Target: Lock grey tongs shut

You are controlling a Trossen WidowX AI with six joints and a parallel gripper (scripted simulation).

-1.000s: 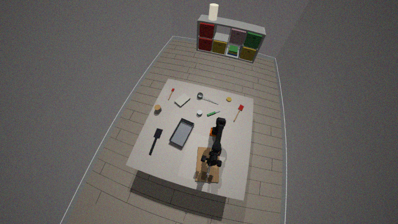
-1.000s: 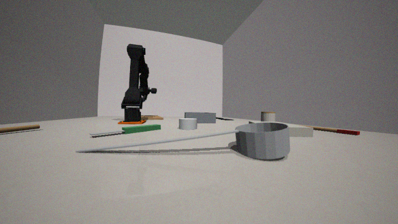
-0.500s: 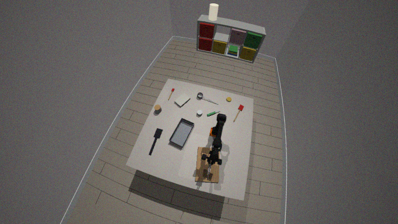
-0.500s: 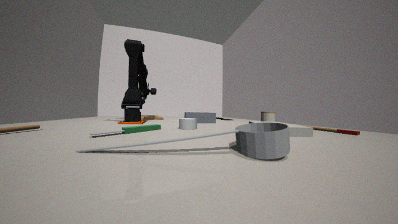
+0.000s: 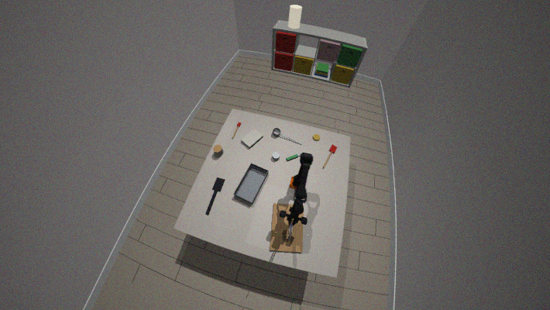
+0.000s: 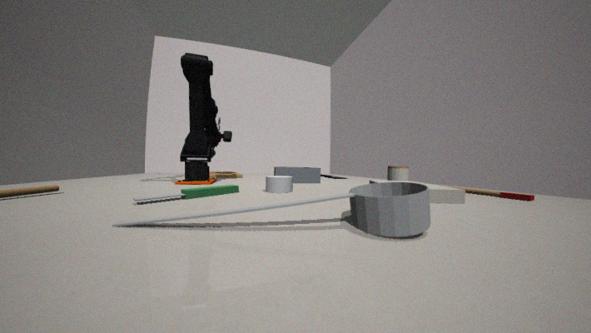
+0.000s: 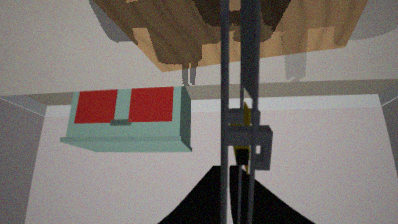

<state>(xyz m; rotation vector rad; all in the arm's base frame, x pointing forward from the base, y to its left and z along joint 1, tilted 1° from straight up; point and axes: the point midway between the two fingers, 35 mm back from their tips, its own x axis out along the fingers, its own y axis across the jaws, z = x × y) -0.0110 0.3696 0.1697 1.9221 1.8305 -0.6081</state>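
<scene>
The wooden board is 160 mm below my gripper tip and 20 mm to the right of it. Also, from my gripper tip: white cup 590 mm to the right, 250 mm ahead, 150 mm below; then roasting tin 370 mm ahead, 280 mm to the right, 140 mm below; then black spatula 640 mm ahead, 160 mm below, 120 mm to the right.
</scene>
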